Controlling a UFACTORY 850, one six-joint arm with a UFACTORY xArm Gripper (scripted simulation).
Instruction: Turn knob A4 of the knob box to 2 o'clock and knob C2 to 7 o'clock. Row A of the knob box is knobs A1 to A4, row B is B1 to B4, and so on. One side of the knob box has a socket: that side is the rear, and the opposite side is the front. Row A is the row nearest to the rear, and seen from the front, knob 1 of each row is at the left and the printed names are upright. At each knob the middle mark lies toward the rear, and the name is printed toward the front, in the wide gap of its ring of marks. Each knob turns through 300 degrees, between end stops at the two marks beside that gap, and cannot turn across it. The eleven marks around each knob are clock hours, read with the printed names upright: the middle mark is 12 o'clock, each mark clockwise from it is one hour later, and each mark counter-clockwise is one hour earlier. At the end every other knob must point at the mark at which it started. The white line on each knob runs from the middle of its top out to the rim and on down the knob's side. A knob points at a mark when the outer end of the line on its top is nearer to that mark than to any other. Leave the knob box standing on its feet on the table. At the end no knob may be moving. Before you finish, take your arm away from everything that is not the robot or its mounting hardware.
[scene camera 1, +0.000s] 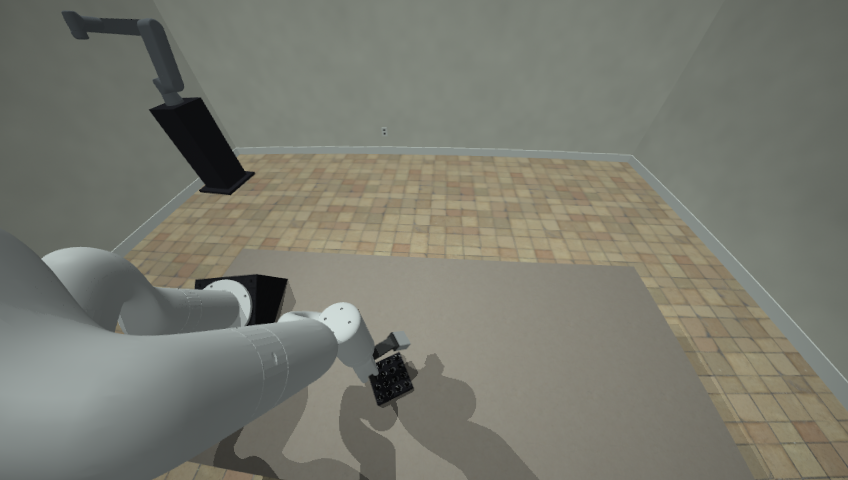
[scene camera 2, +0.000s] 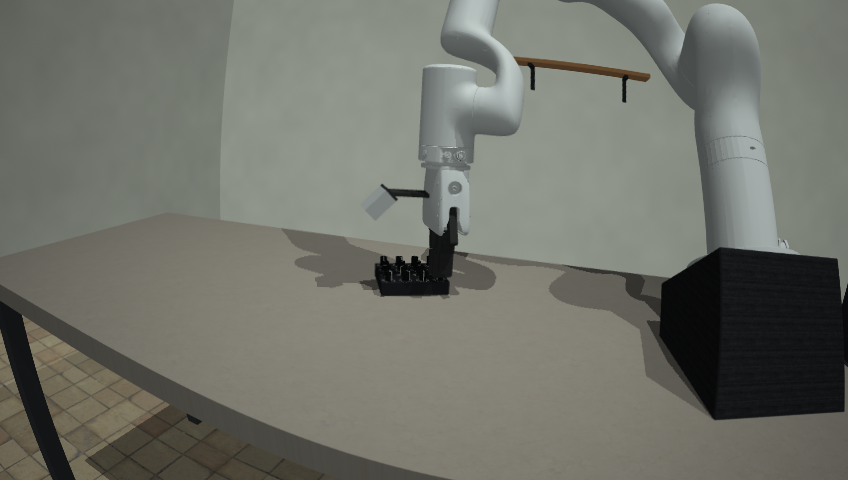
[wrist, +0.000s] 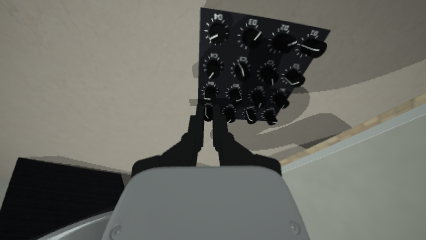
Labels:
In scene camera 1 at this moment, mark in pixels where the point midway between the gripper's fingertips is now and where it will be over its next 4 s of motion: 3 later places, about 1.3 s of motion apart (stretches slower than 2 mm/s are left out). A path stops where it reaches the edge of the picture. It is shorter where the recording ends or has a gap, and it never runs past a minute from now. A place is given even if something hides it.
My gripper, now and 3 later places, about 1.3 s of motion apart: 371, 369; 372, 367; 392, 375; 394, 377

